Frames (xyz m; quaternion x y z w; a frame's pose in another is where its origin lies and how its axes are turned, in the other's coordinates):
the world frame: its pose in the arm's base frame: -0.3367 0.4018 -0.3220 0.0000 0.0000 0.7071 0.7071
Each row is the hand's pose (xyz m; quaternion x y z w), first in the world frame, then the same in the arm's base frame.
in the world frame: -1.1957 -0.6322 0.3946 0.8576 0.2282 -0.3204 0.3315
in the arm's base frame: 0.2955 -0.7939 0.0726 0.4450 0.7677 0.0078 0.4609
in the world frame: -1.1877 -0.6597 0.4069 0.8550 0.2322 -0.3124 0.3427
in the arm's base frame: 0.3230 -0.7859 0.0849 0.4404 0.7688 0.0214 0.4632
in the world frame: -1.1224 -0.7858 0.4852 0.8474 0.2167 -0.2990 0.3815
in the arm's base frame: 0.4491 -0.7206 0.1632 0.4460 0.7524 0.0583 0.4812
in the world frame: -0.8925 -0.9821 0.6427 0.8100 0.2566 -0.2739 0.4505
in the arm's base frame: 0.6454 -0.4907 0.3207 0.3913 0.7542 0.1249 0.5122
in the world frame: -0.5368 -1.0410 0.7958 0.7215 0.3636 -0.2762 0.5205
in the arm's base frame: 0.7043 -0.1350 0.4738 0.2531 0.7673 0.1727 0.5634
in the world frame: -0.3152 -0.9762 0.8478 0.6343 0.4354 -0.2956 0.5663
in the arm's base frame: 0.6395 0.0866 0.5258 0.1406 0.7564 0.1914 0.6095
